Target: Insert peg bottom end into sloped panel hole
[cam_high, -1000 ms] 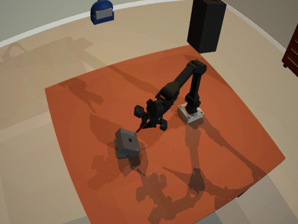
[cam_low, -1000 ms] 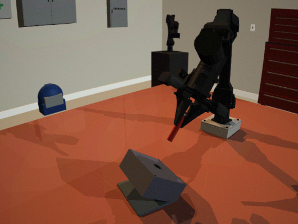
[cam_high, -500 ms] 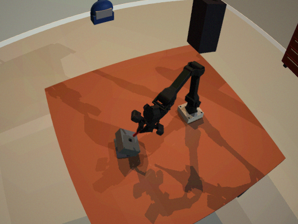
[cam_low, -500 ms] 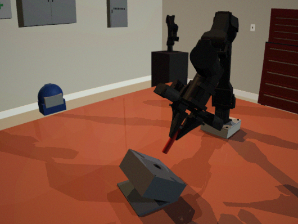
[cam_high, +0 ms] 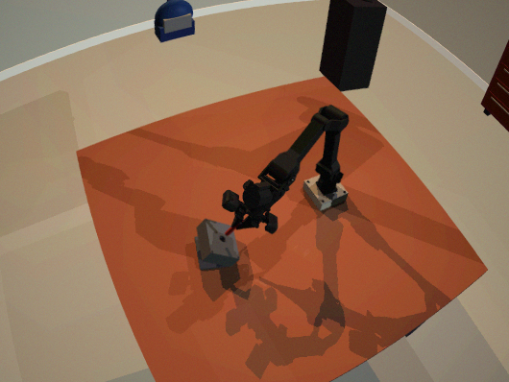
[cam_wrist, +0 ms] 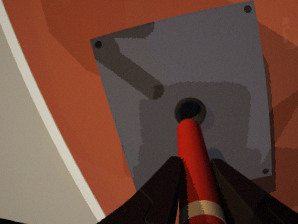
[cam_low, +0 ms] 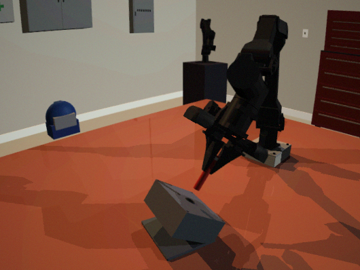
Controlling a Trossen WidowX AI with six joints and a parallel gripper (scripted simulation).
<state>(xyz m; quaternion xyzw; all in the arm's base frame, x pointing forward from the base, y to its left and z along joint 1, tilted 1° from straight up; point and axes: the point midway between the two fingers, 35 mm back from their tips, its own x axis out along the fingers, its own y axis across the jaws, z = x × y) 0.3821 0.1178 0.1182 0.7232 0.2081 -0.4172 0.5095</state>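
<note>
Right now my gripper tip is 50 mm short of the grey sloped panel, 10 mm to the left of it and 80 mm above it. Round my gripper tip: dark red round peg 10 mm behind, 10 mm above.
</note>
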